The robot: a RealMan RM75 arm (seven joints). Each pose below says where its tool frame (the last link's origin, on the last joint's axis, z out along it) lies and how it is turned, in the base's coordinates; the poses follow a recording.
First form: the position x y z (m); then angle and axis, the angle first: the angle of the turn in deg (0 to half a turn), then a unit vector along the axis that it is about.
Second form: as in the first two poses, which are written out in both.
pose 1, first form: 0.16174 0.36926 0.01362 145.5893 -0.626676 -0.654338 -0.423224
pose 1, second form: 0.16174 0.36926 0.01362 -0.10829 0.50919 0.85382 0.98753 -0.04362 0.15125
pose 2, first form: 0.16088 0.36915 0.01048 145.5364 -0.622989 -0.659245 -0.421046
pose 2, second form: 0.16088 0.36915 0.01048 -0.11637 0.51106 0.85163 0.98758 -0.03156 0.15389
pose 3, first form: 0.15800 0.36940 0.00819 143.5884 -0.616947 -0.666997 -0.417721
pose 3, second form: 0.15800 0.36940 0.00819 -0.11783 0.49472 0.86103 0.99062 -0.00186 0.13664
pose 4, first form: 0.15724 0.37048 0.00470 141.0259 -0.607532 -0.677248 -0.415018
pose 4, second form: 0.15724 0.37048 0.00470 -0.12139 0.47029 0.87412 0.99236 0.03781 0.11746
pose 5, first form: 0.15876 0.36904 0.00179 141.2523 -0.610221 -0.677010 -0.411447
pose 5, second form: 0.15876 0.36904 0.00179 -0.11713 0.47780 0.87062 0.99285 0.03590 0.11387
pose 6, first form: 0.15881 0.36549 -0.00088 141.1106 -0.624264 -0.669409 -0.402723
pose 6, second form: 0.15881 0.36549 -0.00088 -0.08532 0.49032 0.86736 0.99599 0.01854 0.08750
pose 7, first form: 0.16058 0.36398 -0.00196 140.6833 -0.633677 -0.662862 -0.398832
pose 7, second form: 0.16058 0.36398 -0.00196 -0.06145 0.49230 0.86825 0.99771 0.00566 0.06740
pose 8, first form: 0.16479 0.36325 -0.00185 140.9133 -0.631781 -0.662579 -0.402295
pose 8, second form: 0.16479 0.36325 -0.00185 -0.06723 0.48988 0.86919 0.99717 0.00358 0.07511
